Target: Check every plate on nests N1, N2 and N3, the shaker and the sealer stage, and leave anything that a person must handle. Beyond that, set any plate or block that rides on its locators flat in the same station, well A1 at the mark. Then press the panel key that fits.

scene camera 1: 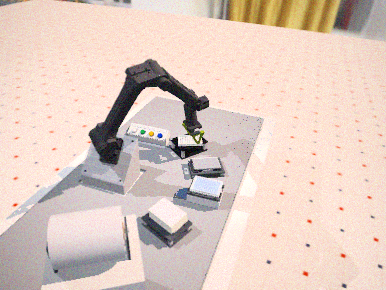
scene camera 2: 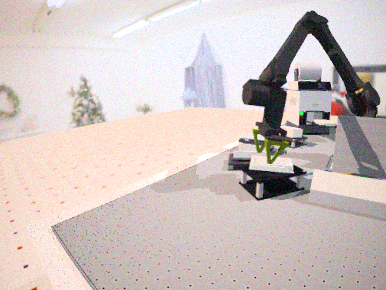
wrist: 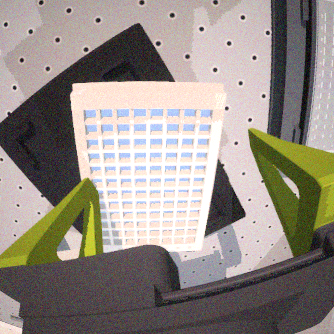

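A white well plate (scene camera 1: pixel 188 141) (scene camera 2: pixel 272 164) (wrist: pixel 150 172) lies on the black raised station (scene camera 1: pixel 182 151) (wrist: pixel 45 107), turned at an angle to it; its lower end is partly hidden by the gripper in the wrist view. My gripper (scene camera 1: pixel 194 137) (scene camera 2: pixel 265 156) (wrist: pixel 168 161) is open and empty, its fingers low over the plate, one at each long side. A grey plate (scene camera 1: pixel 206 164) sits on a dark grey nest (wrist: pixel 285 75). A plate with a pale blue top (scene camera 1: pixel 206 186) sits on a light grey station. A thick white block (scene camera 1: pixel 168 215) sits on a dark nest. Well A1 cannot be made out.
The key panel (scene camera 1: pixel 148 134), with white, green, yellow and blue keys, stands beside the black station. The white machine (scene camera 2: pixel 309 102) with a large roll (scene camera 1: pixel 87 237) stands at the table's other end. The arm's pale base (scene camera 1: pixel 112 172) stands near the long edge.
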